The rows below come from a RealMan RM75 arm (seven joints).
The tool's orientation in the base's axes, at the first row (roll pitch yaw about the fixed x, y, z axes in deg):
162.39, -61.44, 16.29
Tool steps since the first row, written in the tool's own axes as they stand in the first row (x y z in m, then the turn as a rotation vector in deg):
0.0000, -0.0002, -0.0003, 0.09, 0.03, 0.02
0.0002, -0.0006, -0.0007, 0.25, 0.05, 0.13
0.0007, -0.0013, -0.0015, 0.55, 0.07, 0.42
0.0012, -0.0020, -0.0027, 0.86, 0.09, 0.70
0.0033, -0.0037, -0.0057, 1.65, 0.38, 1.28
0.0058, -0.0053, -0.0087, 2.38, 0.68, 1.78
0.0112, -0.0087, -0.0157, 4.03, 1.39, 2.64
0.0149, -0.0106, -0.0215, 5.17, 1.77, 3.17
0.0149, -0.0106, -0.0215, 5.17, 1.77, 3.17
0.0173, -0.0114, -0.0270, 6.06, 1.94, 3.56
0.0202, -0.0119, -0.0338, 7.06, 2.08, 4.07
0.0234, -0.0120, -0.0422, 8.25, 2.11, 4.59
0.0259, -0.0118, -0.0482, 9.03, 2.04, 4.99
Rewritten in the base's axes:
-0.0003, 0.0002, 0.0001, 0.06, -0.02, 0.07
-0.0005, 0.0007, 0.0004, 0.23, -0.02, 0.17
-0.0010, 0.0015, 0.0011, 0.63, -0.02, 0.30
-0.0019, 0.0023, 0.0020, 1.02, -0.01, 0.45
-0.0036, 0.0044, 0.0050, 1.90, -0.23, 0.92
-0.0051, 0.0065, 0.0083, 2.68, -0.45, 1.38
-0.0089, 0.0110, 0.0157, 4.21, -0.98, 2.54
-0.0124, 0.0137, 0.0214, 5.21, -1.23, 3.35
-0.0124, 0.0137, 0.0214, 5.21, -1.23, 3.35
-0.0162, 0.0151, 0.0258, 5.97, -1.30, 3.98
-0.0209, 0.0164, 0.0314, 6.88, -1.34, 4.65
-0.0269, 0.0174, 0.0380, 7.89, -1.24, 5.46
-0.0311, 0.0178, 0.0430, 8.60, -1.08, 5.95

